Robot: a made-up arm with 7 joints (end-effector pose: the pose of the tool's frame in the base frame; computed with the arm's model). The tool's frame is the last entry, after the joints. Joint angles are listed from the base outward.
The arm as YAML. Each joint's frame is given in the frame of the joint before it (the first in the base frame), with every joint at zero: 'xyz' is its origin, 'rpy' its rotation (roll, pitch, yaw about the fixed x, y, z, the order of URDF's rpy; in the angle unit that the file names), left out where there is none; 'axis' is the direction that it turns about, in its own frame. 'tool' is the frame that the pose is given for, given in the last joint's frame.
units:
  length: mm
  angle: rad
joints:
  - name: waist
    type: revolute
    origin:
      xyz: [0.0, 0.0, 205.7]
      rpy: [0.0, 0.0, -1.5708]
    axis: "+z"
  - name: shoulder
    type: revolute
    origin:
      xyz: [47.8, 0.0, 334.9]
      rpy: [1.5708, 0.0, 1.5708]
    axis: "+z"
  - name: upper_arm
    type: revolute
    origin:
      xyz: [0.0, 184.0, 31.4]
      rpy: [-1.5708, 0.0, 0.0]
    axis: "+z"
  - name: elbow
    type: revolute
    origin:
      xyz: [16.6, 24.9, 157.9]
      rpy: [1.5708, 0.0, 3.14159]
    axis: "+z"
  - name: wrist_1
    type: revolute
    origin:
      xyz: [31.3, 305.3, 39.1]
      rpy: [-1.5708, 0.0, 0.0]
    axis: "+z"
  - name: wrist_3
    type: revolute
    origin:
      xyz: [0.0, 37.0, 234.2]
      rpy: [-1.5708, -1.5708, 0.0]
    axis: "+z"
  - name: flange
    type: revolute
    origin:
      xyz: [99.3, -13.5, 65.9]
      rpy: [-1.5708, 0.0, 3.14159]
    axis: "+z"
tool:
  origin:
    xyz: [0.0, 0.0, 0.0]
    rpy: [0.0, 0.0, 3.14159]
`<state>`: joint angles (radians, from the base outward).
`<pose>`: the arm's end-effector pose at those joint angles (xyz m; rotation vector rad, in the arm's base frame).
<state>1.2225 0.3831 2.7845 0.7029 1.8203 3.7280 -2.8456</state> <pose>-0.1261 -0.5816 1.0010 -0.2275 -2.1468 -1.2731</pose>
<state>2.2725 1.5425 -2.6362 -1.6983 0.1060 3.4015 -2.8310</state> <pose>0.0539 -0.3054 0.8969 -0.7552 -1.9295 -0.7589</pose>
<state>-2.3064 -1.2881 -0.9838 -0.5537 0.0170 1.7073 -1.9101</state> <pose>-0.2690 -0.6139 0.9781 0.7767 0.7710 -1.5082</pose>
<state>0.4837 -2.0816 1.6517 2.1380 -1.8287 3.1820 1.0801</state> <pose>0.0530 0.4432 0.5546 0.1784 0.3584 0.4861</pose>
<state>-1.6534 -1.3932 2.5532 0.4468 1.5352 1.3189 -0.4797</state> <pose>0.0652 -0.7831 0.9383 0.8047 0.4494 -1.0322</pose>
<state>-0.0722 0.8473 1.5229 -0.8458 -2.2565 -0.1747 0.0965</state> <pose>-0.6289 -0.5747 0.8826 -1.1930 1.2235 -1.8824</pose>
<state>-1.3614 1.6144 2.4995 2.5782 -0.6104 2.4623 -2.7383</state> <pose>0.1350 0.0386 0.2108 2.3140 -2.0715 0.4538</pose>
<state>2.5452 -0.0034 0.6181 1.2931 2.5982 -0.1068 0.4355</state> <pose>-0.5826 -0.1116 1.0543 -0.3483 0.8374 -2.6010</pose>
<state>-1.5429 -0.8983 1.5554 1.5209 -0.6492 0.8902 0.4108</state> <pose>0.5529 -0.3832 0.8758 -2.4093 0.6785 -1.1369</pose>
